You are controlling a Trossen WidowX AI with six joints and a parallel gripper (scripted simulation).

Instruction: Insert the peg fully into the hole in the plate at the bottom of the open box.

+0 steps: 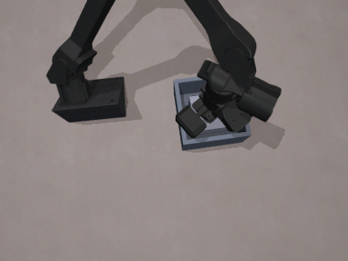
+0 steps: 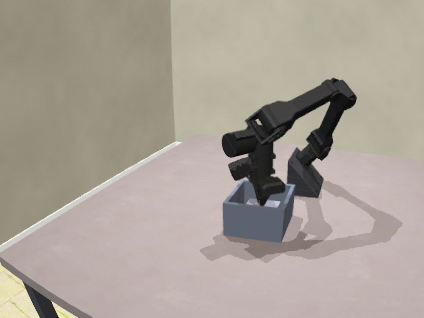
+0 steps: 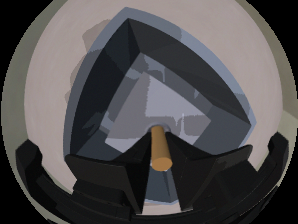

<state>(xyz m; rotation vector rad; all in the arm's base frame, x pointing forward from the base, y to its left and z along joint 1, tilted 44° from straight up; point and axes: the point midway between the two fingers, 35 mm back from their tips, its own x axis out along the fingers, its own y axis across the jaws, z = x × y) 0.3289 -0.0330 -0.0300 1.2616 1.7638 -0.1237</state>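
Now: the orange peg 3 cm below my hand. From my hand the other things lie so: pale plate (5 cm below); blue-grey box (7 cm below).
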